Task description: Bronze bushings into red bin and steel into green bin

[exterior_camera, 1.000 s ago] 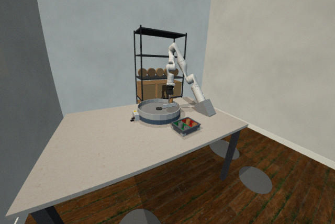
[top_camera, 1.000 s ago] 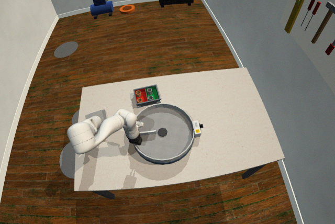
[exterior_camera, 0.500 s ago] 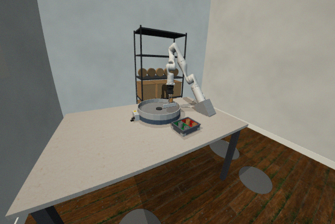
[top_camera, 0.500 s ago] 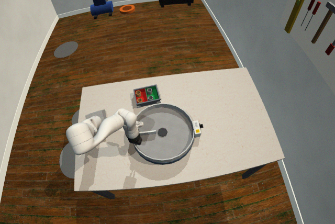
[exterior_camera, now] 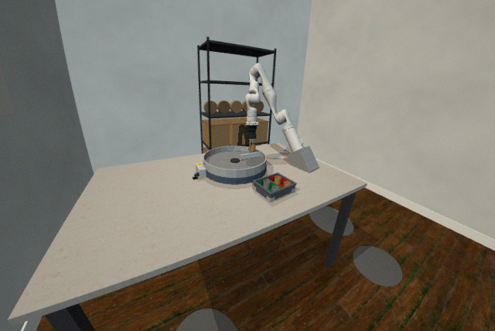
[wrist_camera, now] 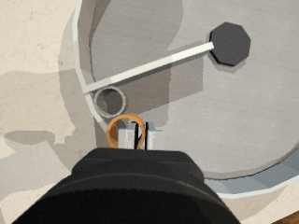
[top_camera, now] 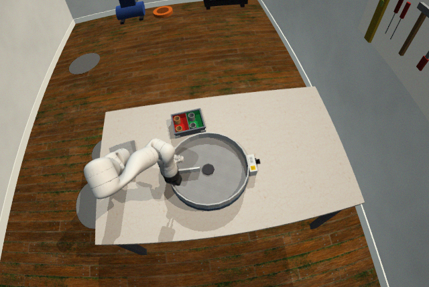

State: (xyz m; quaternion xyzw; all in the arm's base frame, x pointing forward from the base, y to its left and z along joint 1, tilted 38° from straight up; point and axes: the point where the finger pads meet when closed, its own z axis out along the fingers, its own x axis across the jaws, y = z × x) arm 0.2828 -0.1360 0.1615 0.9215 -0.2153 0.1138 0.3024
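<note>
Right now the bin is 11 cm ahead of my hand, 40 cm to the left of it and 10 cm below it. Also, from my hand: grey turntable 16 cm ahead, 5 cm to the left, 7 cm below.
</note>
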